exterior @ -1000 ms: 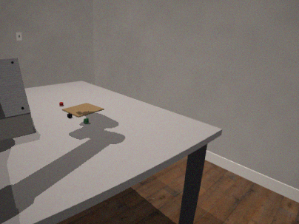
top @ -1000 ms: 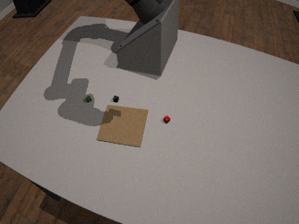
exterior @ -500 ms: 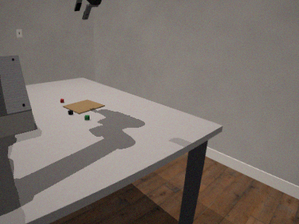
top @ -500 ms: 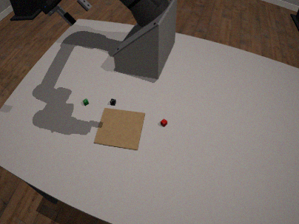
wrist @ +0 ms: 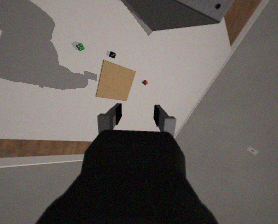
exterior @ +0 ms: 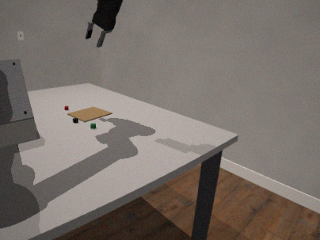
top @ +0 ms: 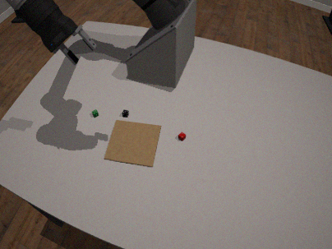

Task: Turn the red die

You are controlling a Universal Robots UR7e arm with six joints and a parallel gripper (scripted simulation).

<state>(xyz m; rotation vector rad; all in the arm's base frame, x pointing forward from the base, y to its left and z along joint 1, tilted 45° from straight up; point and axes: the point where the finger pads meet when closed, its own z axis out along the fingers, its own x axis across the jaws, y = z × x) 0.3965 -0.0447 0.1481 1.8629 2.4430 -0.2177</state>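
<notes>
My hand is 60 mm past the green die, 50 mm to the left of it and 300 mm above it. From my hand the other things lie so: black die: 80 mm behind, 50 mm to the left, 300 mm below; tan mat: 20 mm ahead, 100 mm to the left, 310 mm below; red die: 30 mm behind, 230 mm to the left, 300 mm below.
</notes>
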